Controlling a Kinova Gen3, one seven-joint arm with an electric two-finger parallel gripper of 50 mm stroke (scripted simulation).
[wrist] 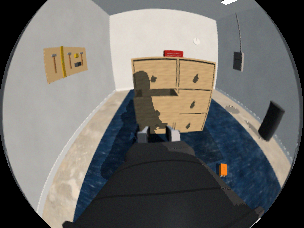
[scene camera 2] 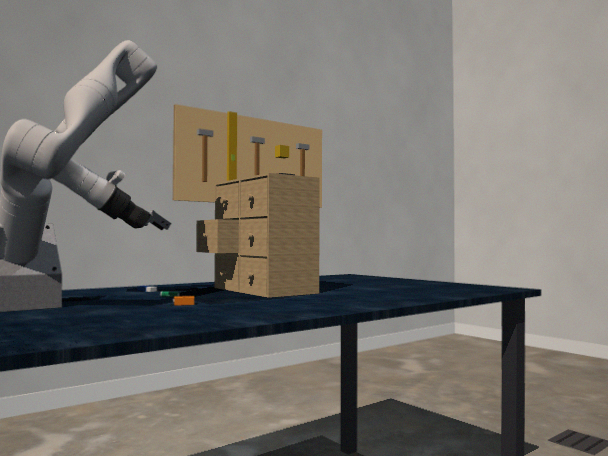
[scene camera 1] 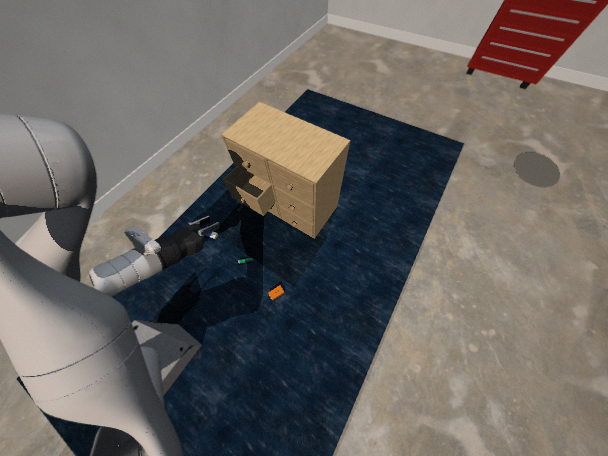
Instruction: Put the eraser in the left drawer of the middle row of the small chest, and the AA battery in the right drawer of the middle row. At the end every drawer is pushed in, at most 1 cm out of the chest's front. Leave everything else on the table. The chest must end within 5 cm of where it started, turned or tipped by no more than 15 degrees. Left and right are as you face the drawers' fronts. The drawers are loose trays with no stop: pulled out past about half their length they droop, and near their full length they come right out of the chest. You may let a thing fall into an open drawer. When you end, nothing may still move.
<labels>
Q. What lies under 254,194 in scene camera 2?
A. A drawer.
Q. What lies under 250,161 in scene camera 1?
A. A drawer.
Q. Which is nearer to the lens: the small wooden chest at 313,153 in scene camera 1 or the drawer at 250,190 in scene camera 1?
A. The small wooden chest.
</labels>
